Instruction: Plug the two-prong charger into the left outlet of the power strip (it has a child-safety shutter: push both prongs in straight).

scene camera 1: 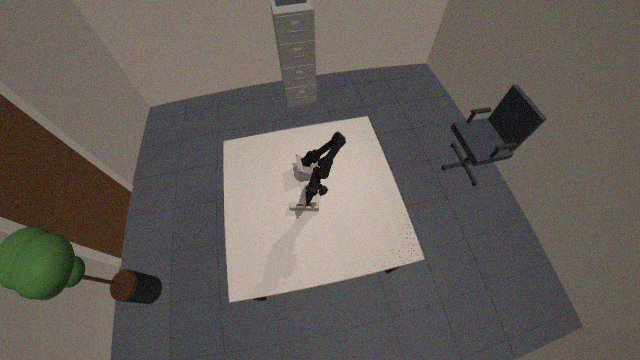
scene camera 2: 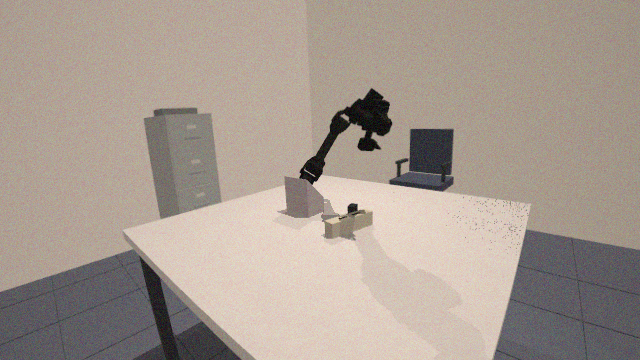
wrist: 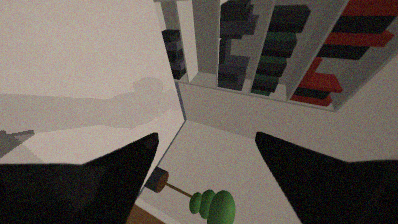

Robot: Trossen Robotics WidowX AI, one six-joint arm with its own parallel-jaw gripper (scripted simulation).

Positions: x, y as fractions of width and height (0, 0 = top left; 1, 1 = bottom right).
My gripper (scene camera 2: 0.60, 0.38) is open, holding nothing.
My gripper shows as well in the wrist view (wrist: 0.52, 0.61).
